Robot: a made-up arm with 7 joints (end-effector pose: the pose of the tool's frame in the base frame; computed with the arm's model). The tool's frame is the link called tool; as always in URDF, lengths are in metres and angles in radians.
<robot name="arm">
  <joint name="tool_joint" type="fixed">
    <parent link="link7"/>
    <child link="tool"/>
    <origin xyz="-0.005 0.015 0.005" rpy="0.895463 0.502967 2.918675"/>
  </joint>
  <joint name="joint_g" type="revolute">
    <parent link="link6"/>
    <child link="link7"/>
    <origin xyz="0.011 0.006 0.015" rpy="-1.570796 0 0"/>
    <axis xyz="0 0 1"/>
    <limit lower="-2.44" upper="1.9" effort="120" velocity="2.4"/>
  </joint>
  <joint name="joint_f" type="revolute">
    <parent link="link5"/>
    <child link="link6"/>
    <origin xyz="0.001 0 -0.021" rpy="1.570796 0 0"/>
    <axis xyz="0 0 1"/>
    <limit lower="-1.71" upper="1.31" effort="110" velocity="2.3"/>
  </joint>
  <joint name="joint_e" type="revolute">
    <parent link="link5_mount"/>
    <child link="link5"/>
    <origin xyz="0.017 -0.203 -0.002" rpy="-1.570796 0 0"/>
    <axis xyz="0 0 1"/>
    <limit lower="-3.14" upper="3.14" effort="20" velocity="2.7"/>
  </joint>
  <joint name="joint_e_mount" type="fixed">
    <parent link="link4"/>
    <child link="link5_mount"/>
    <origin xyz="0.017 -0.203 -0.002" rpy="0 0 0"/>
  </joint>
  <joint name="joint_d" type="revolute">
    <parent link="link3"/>
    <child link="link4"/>
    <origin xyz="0.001 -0.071 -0.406" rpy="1.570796 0 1.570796"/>
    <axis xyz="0 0 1"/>
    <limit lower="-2.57" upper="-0.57" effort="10" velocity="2.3"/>
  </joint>
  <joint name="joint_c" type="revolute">
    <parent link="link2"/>
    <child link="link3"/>
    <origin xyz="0.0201 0.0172 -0.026" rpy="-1.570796 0 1.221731"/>
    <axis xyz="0 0 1"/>
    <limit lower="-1.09" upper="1.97" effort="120" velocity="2.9"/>
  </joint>
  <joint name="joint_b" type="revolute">
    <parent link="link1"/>
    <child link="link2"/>
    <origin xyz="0.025 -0.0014 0.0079" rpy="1.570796 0 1.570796"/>
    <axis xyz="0 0 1"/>
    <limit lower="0.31" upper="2.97" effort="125" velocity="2.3"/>
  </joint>
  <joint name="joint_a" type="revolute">
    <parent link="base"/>
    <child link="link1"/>
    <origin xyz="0.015 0.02 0.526" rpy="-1.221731 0 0"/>
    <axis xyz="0 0 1"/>
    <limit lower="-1.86" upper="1.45" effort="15" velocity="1.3"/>
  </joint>
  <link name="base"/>
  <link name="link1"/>
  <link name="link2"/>
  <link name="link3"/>
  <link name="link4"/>
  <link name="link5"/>
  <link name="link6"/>
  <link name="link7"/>
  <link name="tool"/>
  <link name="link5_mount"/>
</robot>
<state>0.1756 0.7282 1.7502 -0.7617 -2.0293 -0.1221 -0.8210</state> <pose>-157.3 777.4 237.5 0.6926 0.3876 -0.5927 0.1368</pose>
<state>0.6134 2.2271 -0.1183 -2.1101 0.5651 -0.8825 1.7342</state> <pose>419.6 329.2 411.7 -0.0115 -0.1755 -0.2361 0.9557</pose>
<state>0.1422 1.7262 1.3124 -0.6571 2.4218 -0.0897 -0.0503</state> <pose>122.2 739.3 946.5 -0.1058 -0.6243 0.7066 0.3160</pose>
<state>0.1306 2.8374 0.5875 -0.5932 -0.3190 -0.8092 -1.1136</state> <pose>328.9 111.5 1324.9 -0.4878 -0.0795 0.3775 0.7831</pose>
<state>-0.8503 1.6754 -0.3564 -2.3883 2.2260 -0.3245 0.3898</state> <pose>357.5 68.6 722.6 -0.1663 -0.5843 -0.0417 0.7932</pose>
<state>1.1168 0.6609 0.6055 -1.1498 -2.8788 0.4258 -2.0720</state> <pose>-258.7 616.5 166.0 0.5701 -0.0744 0.4771 0.6647</pose>
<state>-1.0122 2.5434 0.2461 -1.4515 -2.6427 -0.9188 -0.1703</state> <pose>-78.8 109.0 1217.6 -0.3664 -0.7084 0.4963 0.3430</pose>
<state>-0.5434 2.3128 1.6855 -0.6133 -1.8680 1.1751 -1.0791</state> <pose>-304.3 422.4 1177.3 0.4874 0.7794 0.3160 0.2348</pose>
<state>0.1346 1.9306 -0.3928 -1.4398 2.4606 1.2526 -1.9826</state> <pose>407.8 587.2 504.0 0.3550 -0.3258 -0.6704 0.5643</pose>
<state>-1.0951 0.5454 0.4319 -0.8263 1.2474 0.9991 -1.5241</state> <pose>755.9 318.8 593.7 0.4672 -0.6576 -0.1368 0.5750</pose>
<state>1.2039 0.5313 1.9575 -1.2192 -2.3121 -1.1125 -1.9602</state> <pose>-502.4 562.9 725.8 0.1415 0.0450 0.9762 0.1581</pose>
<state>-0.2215 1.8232 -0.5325 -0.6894 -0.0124 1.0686 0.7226</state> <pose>332.6 775.9 649.7 0.9001 0.3099 0.2735 0.1376</pose>
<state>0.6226 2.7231 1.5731 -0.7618 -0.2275 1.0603 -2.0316</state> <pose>448.5 55.6 1211.7 -0.7484 -0.5188 0.3129 0.2700</pose>
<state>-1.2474 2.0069 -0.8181 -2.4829 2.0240 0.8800 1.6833</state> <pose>323.5 104.8 730.5 0.1109 0.1197 0.1231 0.9789</pose>
